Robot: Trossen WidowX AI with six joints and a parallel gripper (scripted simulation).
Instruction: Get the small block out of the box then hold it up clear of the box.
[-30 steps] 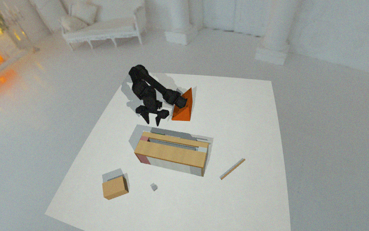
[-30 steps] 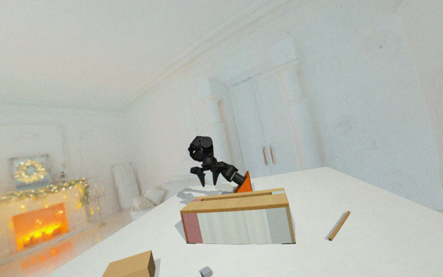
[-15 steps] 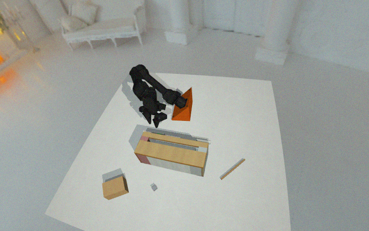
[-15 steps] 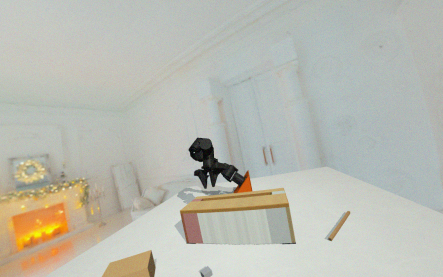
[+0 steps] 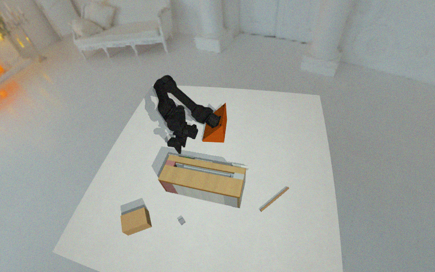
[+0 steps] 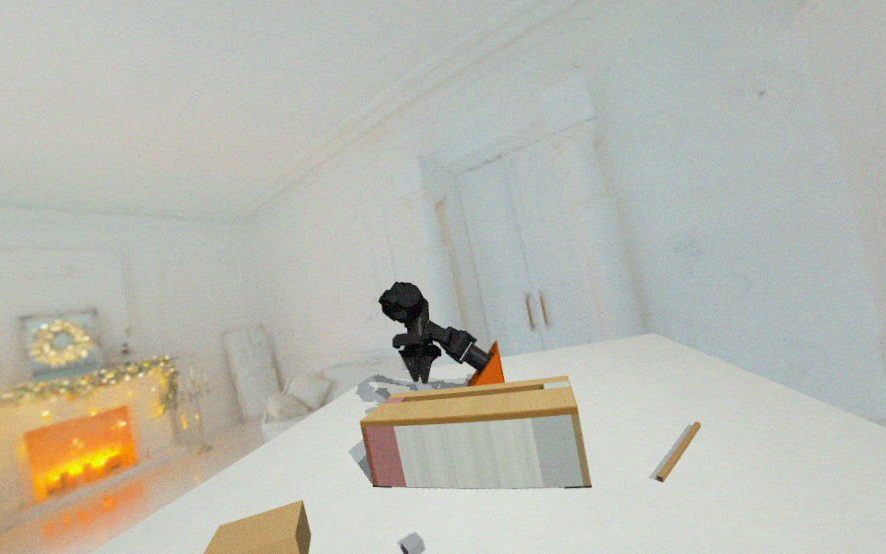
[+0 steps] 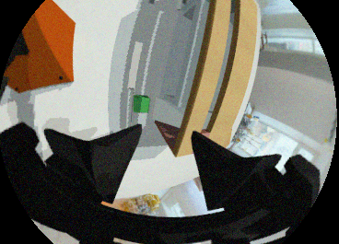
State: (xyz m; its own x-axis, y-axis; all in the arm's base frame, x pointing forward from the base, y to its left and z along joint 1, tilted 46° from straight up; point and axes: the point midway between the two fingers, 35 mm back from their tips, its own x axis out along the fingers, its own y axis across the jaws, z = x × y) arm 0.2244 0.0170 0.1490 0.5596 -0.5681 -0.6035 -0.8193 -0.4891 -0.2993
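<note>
Now: gripper tip 120 mm above the green block and 10 mm past it. The rest, counted from my gripper tip: tan box 370 mm ahead, 110 mm below, 100 mm to the right; grey cube 300 mm ahead, 130 mm below, 100 mm to the left; wooden stick 490 mm to the left, 130 mm below, 70 mm ahead.
</note>
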